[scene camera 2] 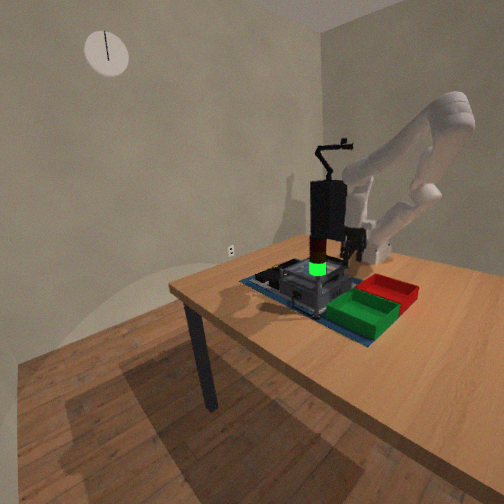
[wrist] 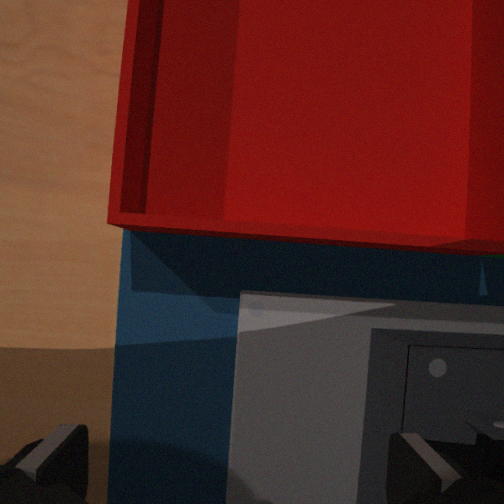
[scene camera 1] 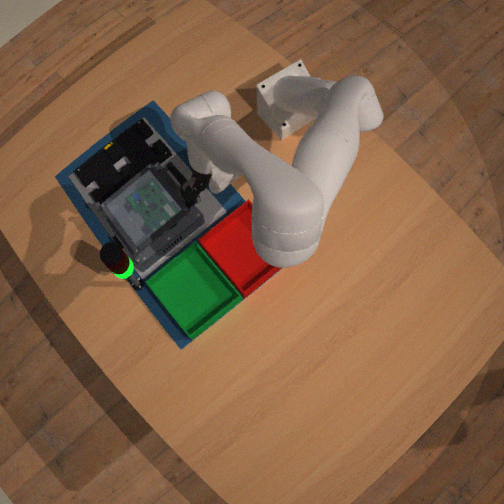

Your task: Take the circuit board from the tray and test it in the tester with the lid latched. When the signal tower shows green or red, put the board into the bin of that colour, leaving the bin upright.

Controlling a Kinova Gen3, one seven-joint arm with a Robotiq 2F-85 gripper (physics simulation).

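Observation:
The green circuit board [scene camera 1: 152, 202] lies inside the grey tester [scene camera 1: 150, 215] under a see-through lid that looks lowered; I cannot tell whether it is latched. The signal tower [scene camera 1: 117, 261] at the tester's front corner glows green, as scene camera 2 also shows [scene camera 2: 317, 268]. The black tray [scene camera 1: 120, 155] behind the tester holds no board. My gripper [scene camera 1: 195, 186] hangs at the tester's right edge, open and empty, with its fingertips wide apart in the wrist view [wrist: 237, 465]. The green bin [scene camera 1: 192, 290] and red bin [scene camera 1: 235, 250] stand upright and empty.
Everything sits on a blue mat [scene camera 1: 165, 310] on a wooden table. The arm's base [scene camera 1: 282, 100] is behind the bins, and its elbow overhangs the red bin. In the wrist view the red bin [wrist: 325, 125] lies just beyond the tester's base [wrist: 300, 400].

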